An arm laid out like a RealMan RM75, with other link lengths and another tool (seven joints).
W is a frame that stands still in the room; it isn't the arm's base.
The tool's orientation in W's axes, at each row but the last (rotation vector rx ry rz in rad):
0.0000 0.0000 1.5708
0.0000 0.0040 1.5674
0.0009 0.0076 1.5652
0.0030 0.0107 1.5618
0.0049 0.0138 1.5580
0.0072 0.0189 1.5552
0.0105 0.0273 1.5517
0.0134 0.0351 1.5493
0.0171 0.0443 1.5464
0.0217 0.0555 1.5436
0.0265 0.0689 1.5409
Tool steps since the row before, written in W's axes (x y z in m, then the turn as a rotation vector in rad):
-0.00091 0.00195 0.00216 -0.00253 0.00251 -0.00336
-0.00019 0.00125 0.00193 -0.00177 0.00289 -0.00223
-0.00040 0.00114 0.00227 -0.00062 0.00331 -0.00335
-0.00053 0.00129 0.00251 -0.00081 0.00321 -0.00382
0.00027 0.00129 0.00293 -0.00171 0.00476 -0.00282
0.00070 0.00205 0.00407 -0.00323 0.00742 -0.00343
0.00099 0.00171 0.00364 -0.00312 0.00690 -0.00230
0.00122 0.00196 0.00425 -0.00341 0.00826 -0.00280
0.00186 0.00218 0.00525 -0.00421 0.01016 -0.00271
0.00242 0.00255 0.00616 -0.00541 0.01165 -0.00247
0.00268 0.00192 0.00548 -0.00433 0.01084 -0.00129
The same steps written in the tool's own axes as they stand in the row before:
0.00195 0.00091 0.00216 0.00251 0.00253 -0.00336
0.00124 0.00020 0.00193 0.00289 0.00177 -0.00223
0.00113 0.00042 0.00227 0.00332 0.00062 -0.00334
0.00127 0.00056 0.00251 0.00322 0.00081 -0.00381
0.00128 -0.00022 0.00294 0.00475 0.00174 -0.00281
0.00203 -0.00060 0.00410 0.00739 0.00329 -0.00343
0.00169 -0.00087 0.00368 0.00686 0.00320 -0.00230
0.00192 -0.00105 0.00431 0.00823 0.00350 -0.00279
0.00213 -0.00160 0.00536 0.01010 0.00435 -0.00270
0.00247 -0.00204 0.00632 0.01156 0.00560 -0.00249
0.00184 -0.00228 0.00568 0.01074 0.00457 -0.00127

